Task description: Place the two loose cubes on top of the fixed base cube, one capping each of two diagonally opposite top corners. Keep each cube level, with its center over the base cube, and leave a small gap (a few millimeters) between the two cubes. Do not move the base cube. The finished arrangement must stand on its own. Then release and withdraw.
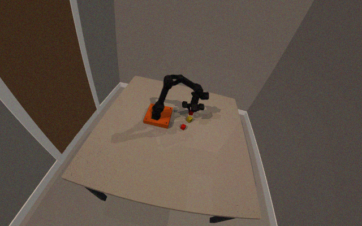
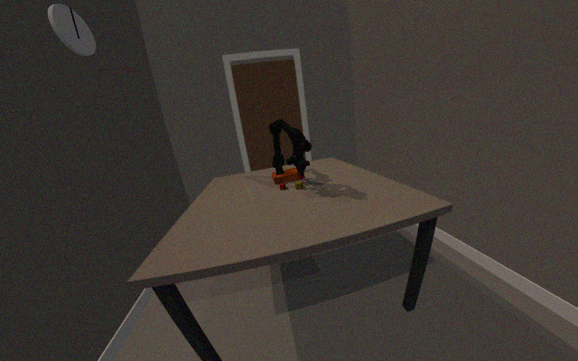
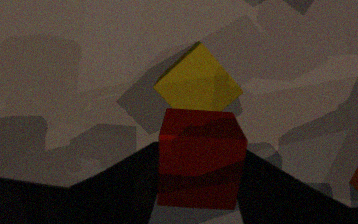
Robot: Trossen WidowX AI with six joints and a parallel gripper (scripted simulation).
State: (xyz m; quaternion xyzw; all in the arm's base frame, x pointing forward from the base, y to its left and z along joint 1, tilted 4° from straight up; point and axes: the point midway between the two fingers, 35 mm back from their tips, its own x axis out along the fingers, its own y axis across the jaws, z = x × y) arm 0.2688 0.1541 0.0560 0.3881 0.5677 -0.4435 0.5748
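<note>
Now: the yellow base cube 1 cm ahead of my gripper tip, 2 cm to the right of it and 7 cm below it. Round my gripper tip: red cube right at my gripper tip.
</note>
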